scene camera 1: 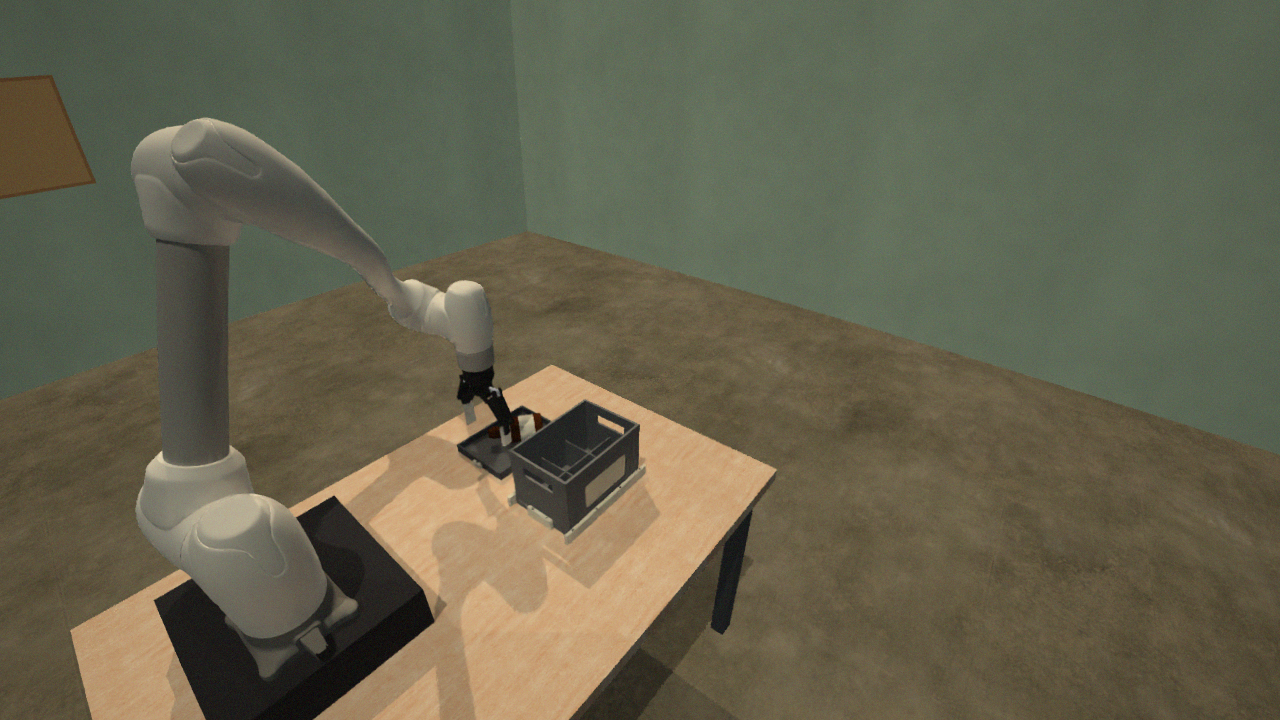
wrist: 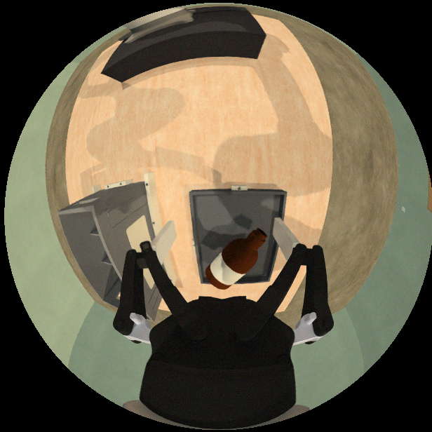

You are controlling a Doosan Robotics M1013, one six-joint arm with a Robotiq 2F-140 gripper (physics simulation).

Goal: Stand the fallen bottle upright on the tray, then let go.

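Frame: origin at the arm's base, x down, y back, z left, level; centimetres.
Where they show: gripper, fingertip midpoint: (scene camera 1: 488,432); arm's base, link origin: (scene camera 1: 293,616).
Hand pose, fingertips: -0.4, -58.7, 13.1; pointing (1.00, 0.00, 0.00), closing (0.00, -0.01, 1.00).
Note:
Things, the pixels of their top centre, and the offset from my fingertips, as dx, dy, dz. "spot": a spot on its surface instead.
- brown bottle, top centre: (scene camera 1: 513,419) +3.3, -11.0, +2.7
- dark tray, surface spot: (scene camera 1: 484,448) spot: +10.7, -2.3, +7.0
- grey divided crate, top centre: (scene camera 1: 576,437) -6.3, -7.2, -25.4
The brown bottle (scene camera 1: 527,427) (wrist: 240,255) with a white label lies on its side on the dark tray (scene camera 1: 484,448) (wrist: 210,200). In the wrist view its neck points to the upper right and its base to the lower left, over the tray's lower edge. My gripper (scene camera 1: 487,423) (wrist: 223,227) is open and empty, pointing down at the tray. In the wrist view one finger stands on each side of the bottle, apart from it. In the scene view one finger partly covers the bottle.
A grey divided crate (scene camera 1: 544,501) (wrist: 82,235) stands close beside the tray, on the left in the wrist view, with pale strips (scene camera 1: 608,503) (wrist: 150,200) along its foot. The black robot base block (scene camera 1: 375,573) (wrist: 200,45) is at the table's other end.

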